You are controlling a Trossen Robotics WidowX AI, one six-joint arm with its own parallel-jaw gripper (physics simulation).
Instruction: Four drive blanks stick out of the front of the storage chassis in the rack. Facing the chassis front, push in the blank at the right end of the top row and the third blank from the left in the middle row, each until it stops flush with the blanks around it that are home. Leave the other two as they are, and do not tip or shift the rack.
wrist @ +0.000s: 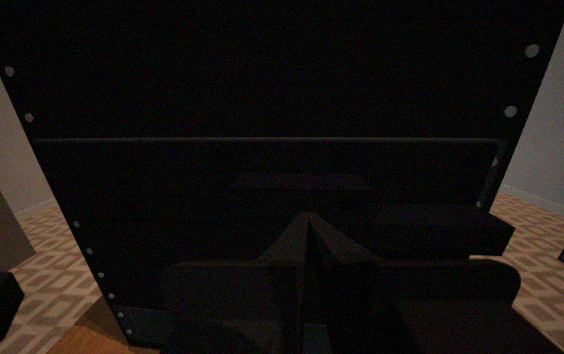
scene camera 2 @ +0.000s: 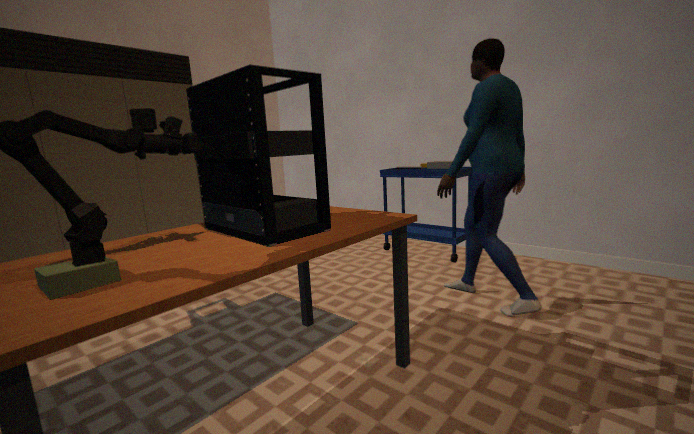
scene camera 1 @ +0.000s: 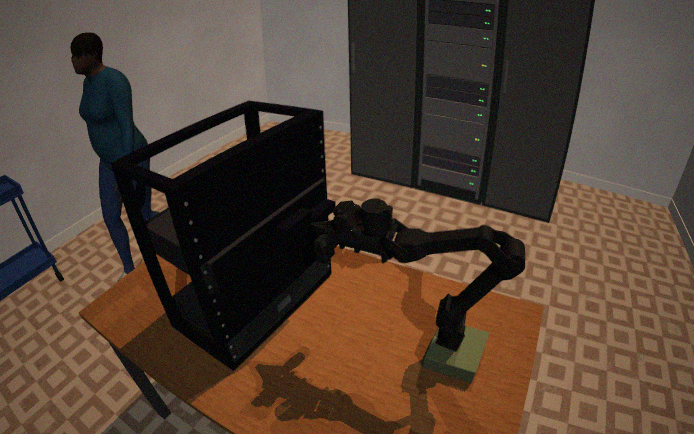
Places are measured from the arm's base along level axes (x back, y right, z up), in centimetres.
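Where they show: gripper, fingertip midpoint: (wrist: 305, 219) (scene camera 2: 206, 145) (scene camera 1: 310, 225); arm's base, link origin: (scene camera 2: 88, 262) (scene camera 1: 450, 339).
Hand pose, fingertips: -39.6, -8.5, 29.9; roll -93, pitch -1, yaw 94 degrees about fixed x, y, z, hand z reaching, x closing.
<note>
Things, the pixels of their centre, and the offset from my fingertips, as dx, dy, dz. "spot": a spot on its surface instead. Level surfaces: height alone.
- black rack, body centre: (wrist: 268, 178) (scene camera 1: 238, 230) (scene camera 2: 256, 158) -22.1, -6.5, -6.0
- dark storage chassis, surface spot: (wrist: 250, 140) spot: -6.8, -5.0, +3.5
- third middle-row blank, body centre: (wrist: 298, 177) (scene camera 1: 282, 218) (scene camera 2: 231, 146) -9.2, -0.7, -0.8
- right end, surface spot: (wrist: 440, 215) spot: -5.0, +11.3, -2.3
- top-row right-end blank, body centre: (wrist: 394, 145) (scene camera 1: 296, 188) -13.0, +10.2, +2.1
- wooden table, surface height: dz -35.4
The black rack (scene camera 1: 184, 134) (scene camera 2: 319, 153) stands upright on the table, with the dark storage chassis (scene camera 1: 255, 228) (wrist: 250, 140) in it. In the wrist view, the third middle-row blank (wrist: 300, 181) sticks out; a lower blank at the right end (wrist: 440, 215) also sticks out. The top-row right-end blank (wrist: 435, 170) looks level with the face around it. Other blanks are too dark to tell apart. My gripper (scene camera 1: 314, 224) (wrist: 306, 219) is shut and empty, its tips in front of the third middle-row blank's lower part. Whether they touch it is unclear.
The arm's green base block (scene camera 1: 460, 353) (scene camera 2: 76, 278) sits on the wooden table (scene camera 1: 368, 317) (scene camera 2: 153, 291). A person (scene camera 1: 107, 117) (scene camera 2: 493, 117) is behind the rack, near a blue cart (scene camera 1: 30, 255) (scene camera 2: 435, 232). Tall server cabinets (scene camera 1: 383, 92) stand beyond the table.
</note>
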